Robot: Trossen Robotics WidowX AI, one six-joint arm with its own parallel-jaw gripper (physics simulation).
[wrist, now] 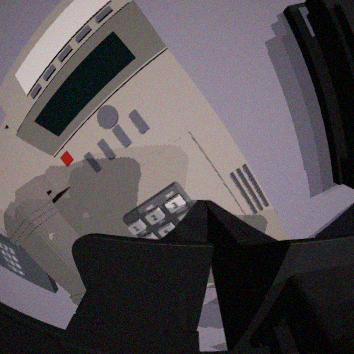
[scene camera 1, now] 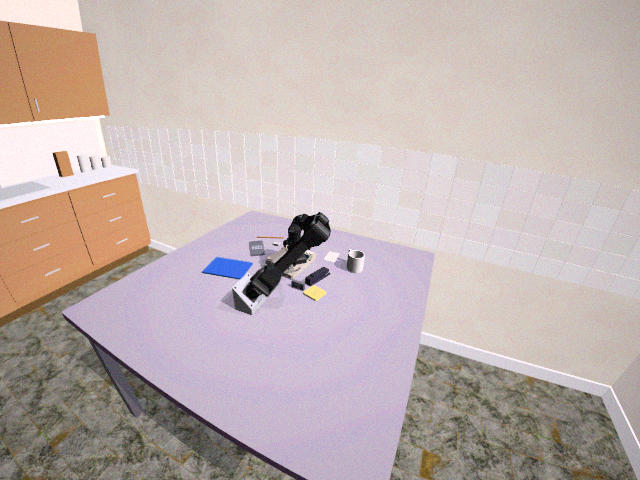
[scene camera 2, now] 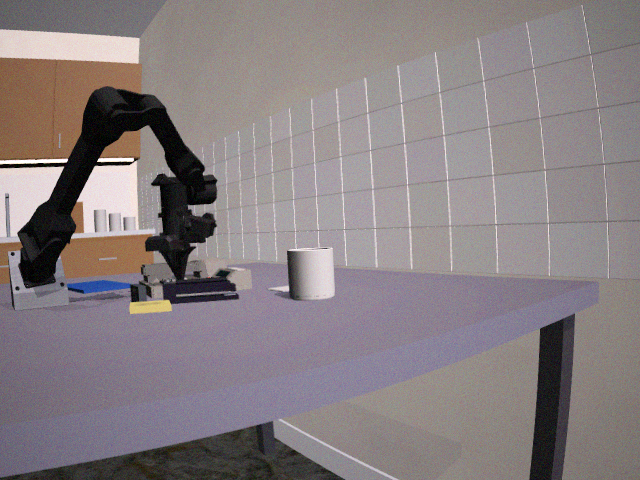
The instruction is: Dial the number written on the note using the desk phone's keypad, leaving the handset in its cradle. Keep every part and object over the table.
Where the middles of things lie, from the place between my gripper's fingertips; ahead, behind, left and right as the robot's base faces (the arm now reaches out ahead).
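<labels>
Keypad [wrist: 158, 199], 3 cm left of my hand. From my hand: beige desk phone [scene camera 2: 241, 277], 4 cm to the left, 5 cm ahead; white mug [scene camera 2: 310, 270], 12 cm ahead, 27 cm to the right, 2 cm above; handset [scene camera 2: 211, 264], 6 cm ahead, 9 cm to the left, 2 cm above.
</labels>
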